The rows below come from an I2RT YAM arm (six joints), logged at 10 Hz.
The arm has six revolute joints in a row. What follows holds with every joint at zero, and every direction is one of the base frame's. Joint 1 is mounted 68 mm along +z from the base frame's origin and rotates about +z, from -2.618 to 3.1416 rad. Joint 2 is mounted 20 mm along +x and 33.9 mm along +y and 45.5 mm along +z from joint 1 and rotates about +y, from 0 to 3.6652 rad. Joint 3 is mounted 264 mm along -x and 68.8 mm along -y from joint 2 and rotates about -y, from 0 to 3.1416 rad. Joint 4 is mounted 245 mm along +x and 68.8 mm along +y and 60 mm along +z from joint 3 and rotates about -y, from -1.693 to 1.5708 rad. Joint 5 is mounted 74 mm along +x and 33.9 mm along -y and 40.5 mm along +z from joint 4 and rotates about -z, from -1.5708 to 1.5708 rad. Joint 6 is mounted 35.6 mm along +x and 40.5 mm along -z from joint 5 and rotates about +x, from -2.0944 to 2.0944 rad. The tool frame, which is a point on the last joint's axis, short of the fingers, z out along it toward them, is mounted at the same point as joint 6; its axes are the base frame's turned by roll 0, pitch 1.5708 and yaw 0 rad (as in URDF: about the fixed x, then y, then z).
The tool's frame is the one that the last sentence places.
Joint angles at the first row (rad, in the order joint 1, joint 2, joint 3, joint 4, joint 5, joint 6):
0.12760, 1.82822, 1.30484, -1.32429, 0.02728, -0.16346
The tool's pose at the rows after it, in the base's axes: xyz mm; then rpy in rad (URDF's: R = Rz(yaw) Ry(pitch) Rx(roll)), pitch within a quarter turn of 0, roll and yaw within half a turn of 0:
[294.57 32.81 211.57 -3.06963 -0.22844 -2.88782]
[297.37 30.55 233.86 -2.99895 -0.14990 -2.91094]
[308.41 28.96 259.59 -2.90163 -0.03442 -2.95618]
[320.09 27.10 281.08 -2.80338 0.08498 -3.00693]
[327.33 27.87 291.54 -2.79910 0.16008 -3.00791]
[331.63 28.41 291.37 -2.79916 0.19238 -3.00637]
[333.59 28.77 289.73 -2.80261 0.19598 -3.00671]
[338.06 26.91 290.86 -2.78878 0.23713 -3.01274]
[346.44 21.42 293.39 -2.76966 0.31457 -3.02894]
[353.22 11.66 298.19 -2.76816 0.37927 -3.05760]
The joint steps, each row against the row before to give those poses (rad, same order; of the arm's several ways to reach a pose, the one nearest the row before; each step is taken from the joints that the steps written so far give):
-0.00457, -0.05340, 0.01564, -0.00954, 0.07363, 0.03547
-0.00190, -0.03968, 0.04769, -0.00345, 0.05721, 0.01832
0.00000, -0.01411, 0.08736, 0.01336, 0.08355, 0.04350
-0.00001, 0.00000, 0.07974, 0.02860, 0.09536, 0.05187
0.00001, -0.00001, 0.03735, 0.03740, 0.00343, 0.00115
-0.00002, 0.00306, 0.00039, 0.03550, -0.00076, -0.00155
0.00001, 0.00574, 0.00001, 0.00914, -0.00343, 0.00040
-0.00572, 0.00000, 0.00001, 0.04119, 0.01335, 0.00038
-0.01679, -0.00002, -0.00002, 0.07783, 0.01793, -0.00039
-0.02937, 0.00001, 0.00955, 0.05530, 0.00038, -0.00038

